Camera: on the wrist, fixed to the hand. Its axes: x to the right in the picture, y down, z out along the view.
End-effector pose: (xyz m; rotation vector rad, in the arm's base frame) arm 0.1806 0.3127 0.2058 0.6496 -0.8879 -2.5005
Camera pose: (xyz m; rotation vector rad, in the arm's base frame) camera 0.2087 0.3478 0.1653 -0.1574 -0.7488 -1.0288
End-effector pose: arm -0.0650 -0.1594 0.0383 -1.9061 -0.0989 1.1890
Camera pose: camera -0.0443 -0.1610 0.0952 1.7194 -1.5261 -1.8967
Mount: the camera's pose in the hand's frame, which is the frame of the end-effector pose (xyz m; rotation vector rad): -0.0291 -0.0460 -0.0266 -0.0923 0.0144 1.6237
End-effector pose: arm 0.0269 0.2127 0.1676 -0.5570 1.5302 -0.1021
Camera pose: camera 0.0123 0.1769 0.2142 0.7206 1.5938 1.1961
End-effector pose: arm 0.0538 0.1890 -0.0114 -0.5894 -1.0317 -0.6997
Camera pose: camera 0.0240 0.1470 -0.0433 -1.2248 -0.2433 0.6899
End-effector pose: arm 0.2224 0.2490 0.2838 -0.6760 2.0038 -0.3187
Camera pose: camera 0.2258 0.2272 0.3402 0.9738 1.9506 0.7332
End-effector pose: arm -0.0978 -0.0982 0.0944 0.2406 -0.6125 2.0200
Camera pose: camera -0.0414 -0.0882 0.0746 0.3790 0.7465 -2.4734
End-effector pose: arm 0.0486 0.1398 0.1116 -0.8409 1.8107 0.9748
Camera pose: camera 0.0882 0.0996 0.1336 0.8657 2.3057 1.9465
